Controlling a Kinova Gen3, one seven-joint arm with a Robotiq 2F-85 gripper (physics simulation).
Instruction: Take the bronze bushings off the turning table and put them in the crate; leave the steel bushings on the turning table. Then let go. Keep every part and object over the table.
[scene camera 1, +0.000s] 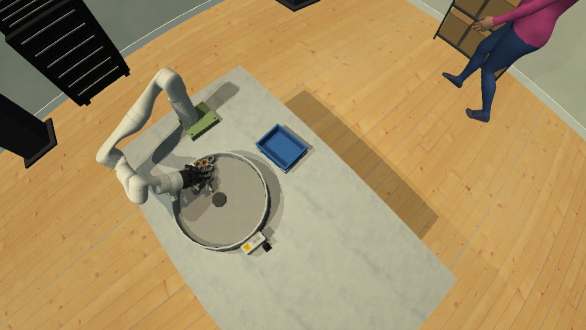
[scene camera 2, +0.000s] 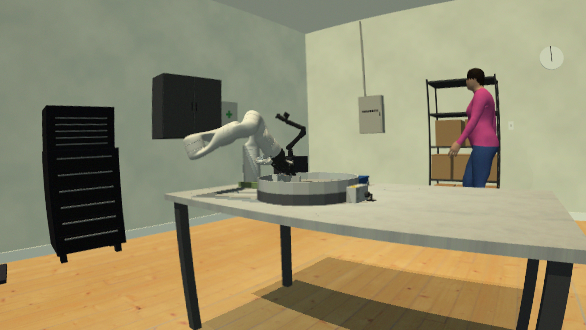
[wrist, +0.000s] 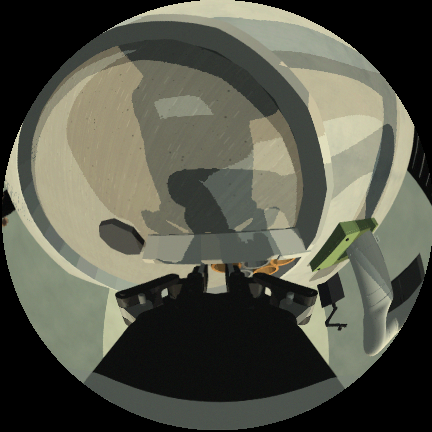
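Seen in the pictures: gripper, fingertip midpoint: (scene camera 1: 209, 173) (wrist: 216, 269); arm's base at its link origin: (scene camera 1: 190, 118) (scene camera 2: 252, 181) (wrist: 358, 241).
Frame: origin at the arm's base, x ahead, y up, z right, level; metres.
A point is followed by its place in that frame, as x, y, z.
The turning table (scene camera 1: 235, 225) {0.604, 0.025, 0.112} (scene camera 2: 305, 198) {0.598, -0.001, 0.278} (wrist: 105, 130) {0.432, 0.025, 0.226} is a round grey tray with a raised rim. Bronze bushings (scene camera 1: 201, 163) {0.292, 0.051, 0.076} (wrist: 266, 270) {0.292, 0.045, 0.051} stand close together with steel bushings (scene camera 1: 210, 158) (wrist: 255, 264) near its rim, on the arm's side. Several are partly hidden by the gripper and a grey bar. My gripper (scene camera 1: 210, 174) {0.357, 0.049, 0.074} (scene camera 2: 292, 173) {0.357, 0.049, 0.074} (wrist: 216, 269) {0.357, 0.049, 0.074} is tilted low over the turning table beside the bushings. Its fingers are slightly apart with nothing between them. In the wrist view a bronze bushing (wrist: 226, 268) shows just beyond the fingertips. The blue crate (scene camera 1: 297, 159) {0.527, -0.010, -0.280} (scene camera 2: 363, 179) {0.529, 0.010, -0.268} shows no bushings inside.
A straight grey bar (wrist: 170, 247) {0.400, 0.043, 0.111} stands across part of the turning table, beside the bushings. A dark hub (scene camera 1: 219, 199) {0.474, 0.033, 0.102} (wrist: 121, 236) {0.462, 0.033, 0.114} is at its centre. A control box (scene camera 1: 253, 243) {0.709, 0.031, 0.097} (scene camera 2: 356, 193) {0.725, 0.008, 0.139} sits at its rim. The green arm base (scene camera 1: 202, 121) {0.063, 0.002, -0.043} (wrist: 342, 242) {0.100, 0.006, 0.025} is near the table edge.
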